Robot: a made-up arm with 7 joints.
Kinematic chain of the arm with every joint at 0, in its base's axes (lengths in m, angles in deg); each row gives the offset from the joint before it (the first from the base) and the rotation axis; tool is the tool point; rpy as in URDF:
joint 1: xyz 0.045 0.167 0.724 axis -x
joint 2: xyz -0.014 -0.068 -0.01 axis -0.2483 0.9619 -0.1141
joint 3: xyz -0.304 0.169 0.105 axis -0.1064 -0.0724 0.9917
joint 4: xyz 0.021 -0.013 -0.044 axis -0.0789 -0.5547 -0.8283
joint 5: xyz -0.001 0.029 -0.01 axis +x
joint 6: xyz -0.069 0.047 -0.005 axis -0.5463 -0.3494 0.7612
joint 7: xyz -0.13 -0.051 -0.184 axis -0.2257 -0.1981 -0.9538
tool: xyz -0.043 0.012 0.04 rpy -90 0 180
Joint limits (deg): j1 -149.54..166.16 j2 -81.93..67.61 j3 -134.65..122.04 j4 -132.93..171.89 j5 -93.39..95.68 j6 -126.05..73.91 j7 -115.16..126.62
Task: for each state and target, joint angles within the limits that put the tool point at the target. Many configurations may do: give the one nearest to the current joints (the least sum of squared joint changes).
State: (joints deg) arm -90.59 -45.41 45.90 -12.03 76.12 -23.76 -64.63
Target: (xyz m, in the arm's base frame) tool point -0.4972 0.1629 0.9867
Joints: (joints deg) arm -116.19 -16.09 12.69 13.37 79.39 -22.14 -68.51
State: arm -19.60 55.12 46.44 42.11 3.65 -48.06 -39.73
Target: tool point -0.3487 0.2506 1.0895
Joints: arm -26.95 64.49 52.31 36.44 -0.88 -38.15 -42.63
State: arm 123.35 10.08 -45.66 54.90 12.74 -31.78 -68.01
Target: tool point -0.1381 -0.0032 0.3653
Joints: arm 119.09 24.00 -37.67 36.04 30.66 -55.65 -59.23
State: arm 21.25 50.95 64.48 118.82 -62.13 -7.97 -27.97
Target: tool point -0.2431 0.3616 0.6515
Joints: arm 16.31 52.88 38.35 128.99 -39.12 7.34 -29.31
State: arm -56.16 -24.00 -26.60 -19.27 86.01 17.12 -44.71
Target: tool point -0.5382 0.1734 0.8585
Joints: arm -65.26 -4.79 -7.44 -43.48 88.08 9.76 -44.14
